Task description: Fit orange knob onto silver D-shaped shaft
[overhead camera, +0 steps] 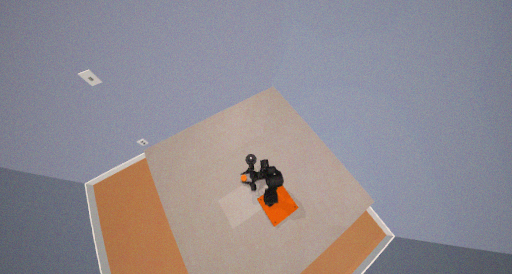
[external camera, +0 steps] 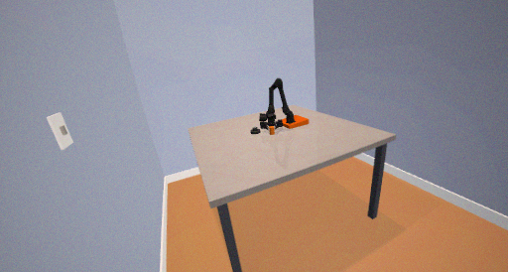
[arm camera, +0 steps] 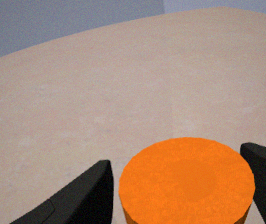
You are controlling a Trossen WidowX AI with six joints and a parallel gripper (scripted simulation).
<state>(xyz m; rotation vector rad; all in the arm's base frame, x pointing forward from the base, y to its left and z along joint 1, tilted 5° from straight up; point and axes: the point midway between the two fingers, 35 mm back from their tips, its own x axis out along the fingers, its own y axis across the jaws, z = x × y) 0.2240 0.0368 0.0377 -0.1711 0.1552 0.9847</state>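
Right now my gripper tip is 20 mm to the left of the orange knob and 10 mm past it. From my gripper tip the other things lie so: dark round pedestal (150 mm to the right, 70 mm ahead, 20 mm below).
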